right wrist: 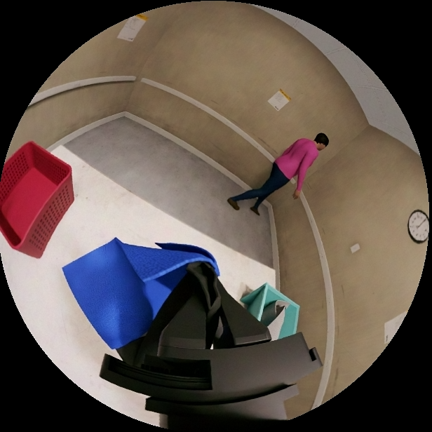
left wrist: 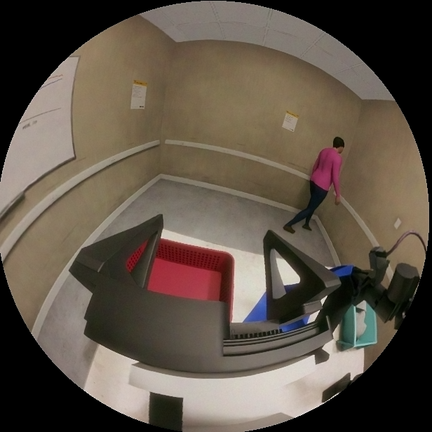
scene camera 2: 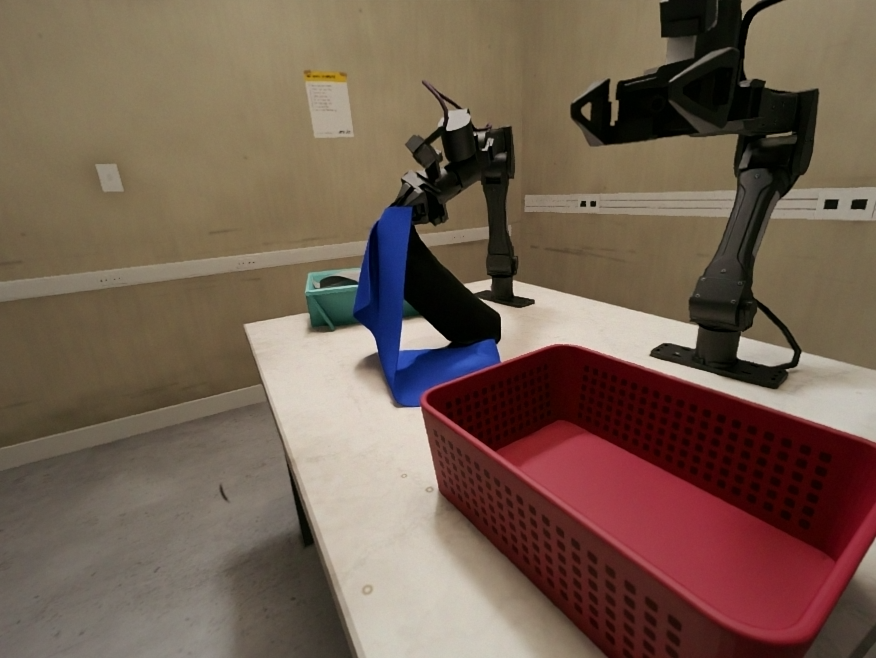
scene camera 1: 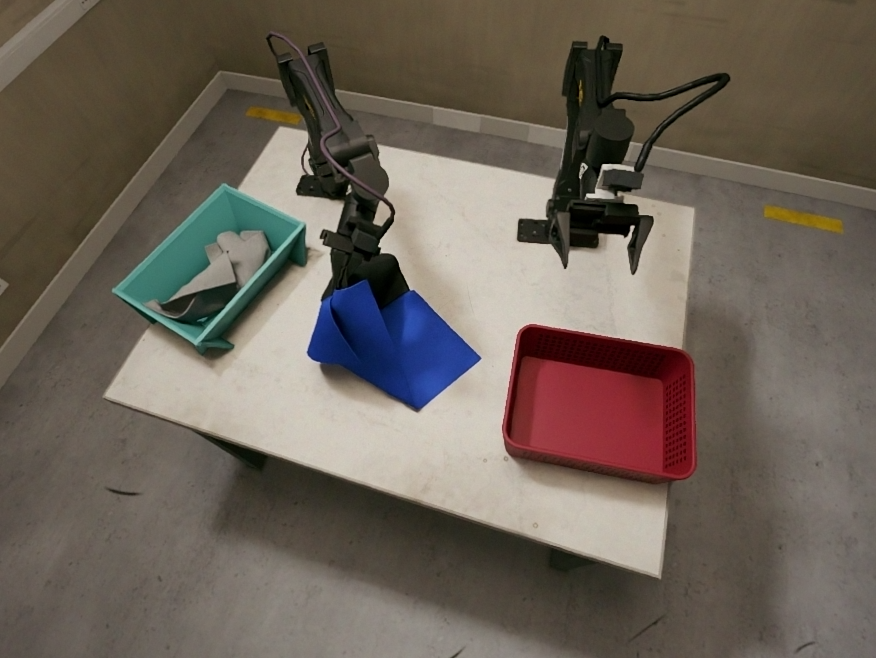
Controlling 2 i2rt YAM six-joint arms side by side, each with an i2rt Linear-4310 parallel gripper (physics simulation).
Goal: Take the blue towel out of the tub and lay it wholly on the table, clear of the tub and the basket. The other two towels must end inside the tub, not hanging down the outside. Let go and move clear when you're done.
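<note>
The blue towel [scene camera 1: 424, 347] [scene camera 2: 382, 283] [right wrist: 102, 295] has a black underside. Its upper part hangs from my right gripper [scene camera 1: 344, 281] [scene camera 2: 402, 203] [right wrist: 204, 272], which is shut on it above the table. Its lower part rests on the table, folded and spread between tub and basket. Grey cloth [scene camera 1: 244, 254] [right wrist: 277, 327] lies crumpled inside the teal tub [scene camera 1: 185, 249] [scene camera 2: 339, 305] [right wrist: 291, 325]; I cannot separate the two towels clearly, and no part shows hanging outside. My left gripper [scene camera 1: 599, 267] [left wrist: 215, 227] is open and empty, raised behind the basket.
The red basket [scene camera 1: 587, 417] [scene camera 2: 665, 524] [left wrist: 185, 280] [right wrist: 30, 195] stands empty at the right front of the table [scene camera 1: 424, 460] in scene camera 1. The tub stands at the left. A person [left wrist: 326, 172] [right wrist: 297, 160] in a pink top is on the floor beyond the table.
</note>
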